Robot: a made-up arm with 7 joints.
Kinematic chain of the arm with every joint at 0, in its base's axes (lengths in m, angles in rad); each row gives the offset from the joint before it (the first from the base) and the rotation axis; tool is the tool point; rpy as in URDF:
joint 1: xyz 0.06 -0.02 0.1 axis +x
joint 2: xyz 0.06 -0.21 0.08 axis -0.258 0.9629 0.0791
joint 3: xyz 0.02 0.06 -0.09 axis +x
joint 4: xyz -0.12 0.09 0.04 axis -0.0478 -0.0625 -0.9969
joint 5: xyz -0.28 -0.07 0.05 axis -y
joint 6: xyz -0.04 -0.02 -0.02 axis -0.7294 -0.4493 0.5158
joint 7: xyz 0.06 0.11 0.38 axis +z
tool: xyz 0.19 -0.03 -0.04 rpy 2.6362 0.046 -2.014
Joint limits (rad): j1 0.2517..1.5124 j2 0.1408..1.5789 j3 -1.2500..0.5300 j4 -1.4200..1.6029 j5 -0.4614..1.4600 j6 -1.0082..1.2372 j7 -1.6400..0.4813
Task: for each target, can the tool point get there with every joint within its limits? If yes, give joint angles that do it. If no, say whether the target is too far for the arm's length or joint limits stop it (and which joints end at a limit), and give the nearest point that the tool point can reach.
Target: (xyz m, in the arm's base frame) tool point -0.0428 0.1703 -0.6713
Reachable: no: joint limits stop it (at a limit: joint 1, joint 2, joint 3, joint 5, joint 7) | nearest point -0.0304 0.1121 -0.5725 | short by 0.115 m
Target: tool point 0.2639 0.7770 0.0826
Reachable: no: joint limits stop it (at a limit: joint 2, joint 3, joint 4, joint 5, joint 7) | nearest point 0.1733 0.6016 0.0864 | short by 0.197 m
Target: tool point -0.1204 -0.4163 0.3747
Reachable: yes | joints 1.0596 0.4942 -0.3993 -0.8836 0.1671 0.5783 0.0633
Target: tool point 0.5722 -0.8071 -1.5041
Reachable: no: too far | nearest point 0.2739 -0.4177 -0.5535 | short by 1.070 m
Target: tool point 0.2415 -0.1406 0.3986
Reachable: yes | joints 0.9142 0.9516 -0.9173 -0.4814 0.4860 -0.6405 0.2257
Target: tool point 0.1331 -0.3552 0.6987
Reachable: yes | joints 0.8231 1.3179 0.2101 0.1997 1.0633 0.4631 -0.2533
